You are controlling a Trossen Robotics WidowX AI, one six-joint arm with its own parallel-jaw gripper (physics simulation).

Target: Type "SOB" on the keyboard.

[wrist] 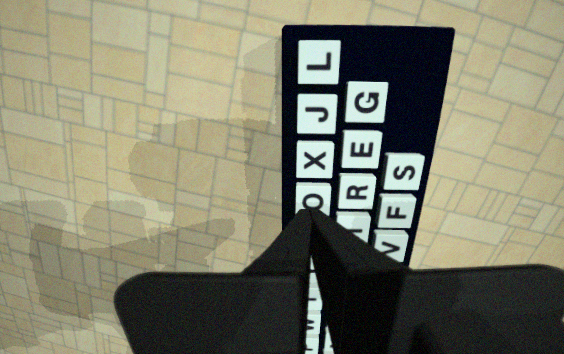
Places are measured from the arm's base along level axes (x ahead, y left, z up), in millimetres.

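Where they show: gripper, fingertip midpoint: [308,218].
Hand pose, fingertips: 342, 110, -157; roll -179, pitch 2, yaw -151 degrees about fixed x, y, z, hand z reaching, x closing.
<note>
After its pixels a point has its place, as x, y, z.
A dark keyboard [415,75] {330, 36, -173} with white keys runs from the top centre down behind the gripper in the wrist view. My gripper [308,218] {342, 110, -157} is shut and empty; its tips overlap the lower part of the O key [313,196] {342, 104, -168} in the view. Whether the tips touch the key or hang above it, I cannot tell. The S key [404,171] {312, 73, -168} lies to the upper right of the tips, at the end of the right-hand row. The B key does not show; the lower part of the keyboard is hidden by the fingers.
The X key [315,160] {351, 88, -168}, J key [317,114] {360, 70, -168} and L key [319,62] {370, 51, -168} lie above the O. The R key [357,191] {325, 92, -168}, E key [362,149] {335, 74, -168} and G key [367,102] {344, 56, -168} form the middle row. The F key [397,211] {302, 91, -168} and V key [390,247] {293, 110, -168} lie below the S. Shadows fall on the tiled surface [200,60] {420, 74, -185}.
</note>
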